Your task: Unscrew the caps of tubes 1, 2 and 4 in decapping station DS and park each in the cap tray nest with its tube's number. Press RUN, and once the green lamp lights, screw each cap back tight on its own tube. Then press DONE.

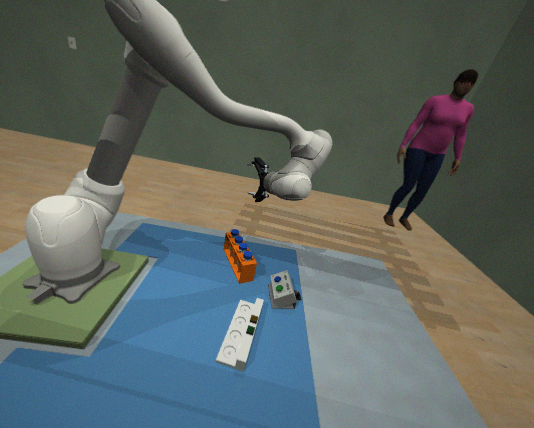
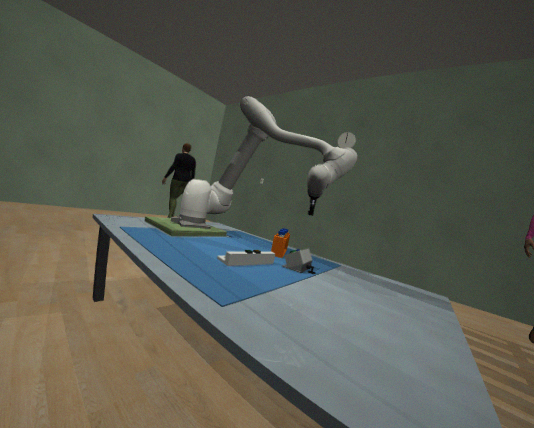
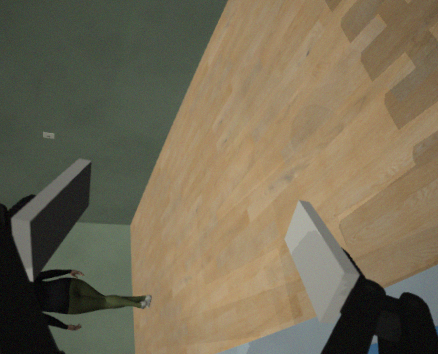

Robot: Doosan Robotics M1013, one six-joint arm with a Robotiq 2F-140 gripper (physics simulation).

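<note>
The orange decapping station stands on the blue mat. It holds a row of tubes, each with a blue cap on top. The white cap tray lies in front of it with its round nests empty. A grey button box with a blue button and a green button sits to the right. My gripper is open and empty. It hangs high above the table's far edge, behind the station, facing the wooden floor.
The arm's base stands on a green plate at the left. The grey table stretches right of the mat. A woman in magenta walks behind the table. A man in black stands by the far wall.
</note>
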